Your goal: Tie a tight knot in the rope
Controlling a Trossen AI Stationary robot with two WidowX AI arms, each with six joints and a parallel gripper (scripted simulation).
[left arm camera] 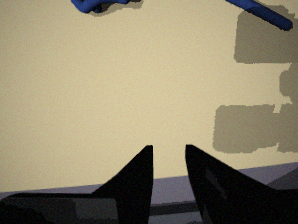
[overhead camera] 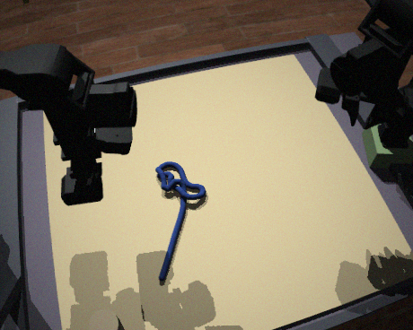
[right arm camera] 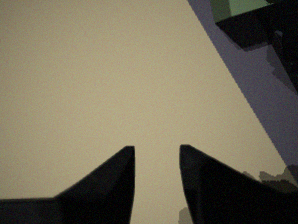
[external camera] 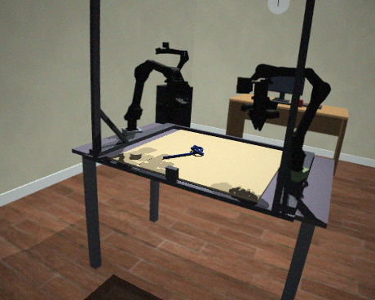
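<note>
My left gripper is now 22 cm to the left of the tan mat, 18 cm above it and 5 cm short of it.
</note>
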